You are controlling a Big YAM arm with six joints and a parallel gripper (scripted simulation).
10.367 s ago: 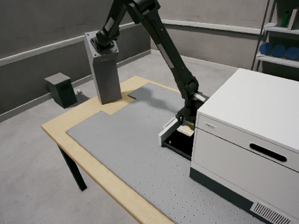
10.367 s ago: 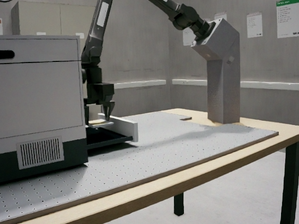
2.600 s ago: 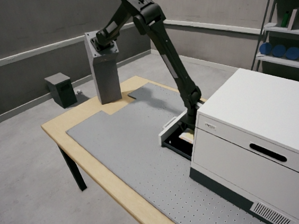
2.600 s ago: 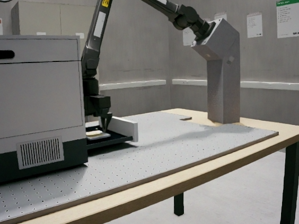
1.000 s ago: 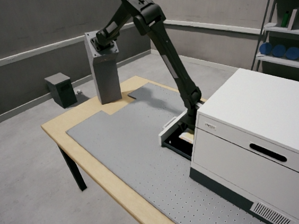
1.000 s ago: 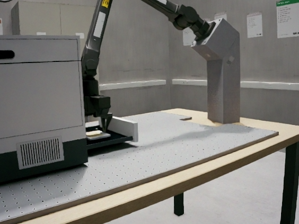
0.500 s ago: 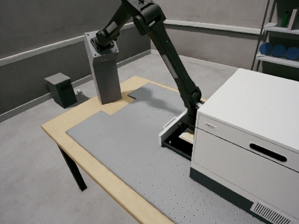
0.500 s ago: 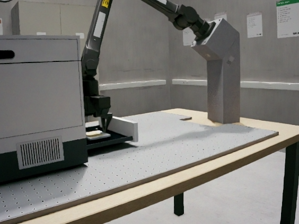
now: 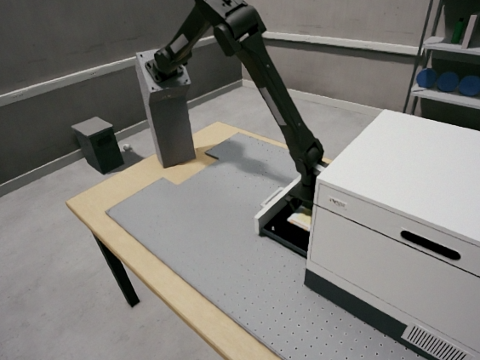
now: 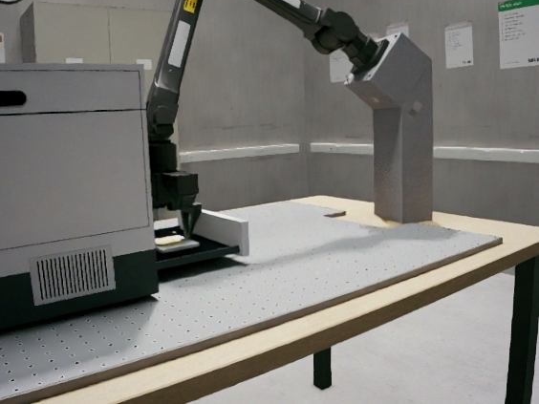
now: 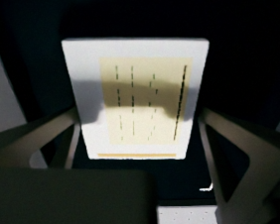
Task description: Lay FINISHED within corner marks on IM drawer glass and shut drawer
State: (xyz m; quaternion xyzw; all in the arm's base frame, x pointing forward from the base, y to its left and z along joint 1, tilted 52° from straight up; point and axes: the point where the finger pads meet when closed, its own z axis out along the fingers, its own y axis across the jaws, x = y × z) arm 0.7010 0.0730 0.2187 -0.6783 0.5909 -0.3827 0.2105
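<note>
Right now my hand is 10 mm to the left of the cassette and 10 mm above it. The rest, counted from my hand: drawer 20 mm ahead.
</note>
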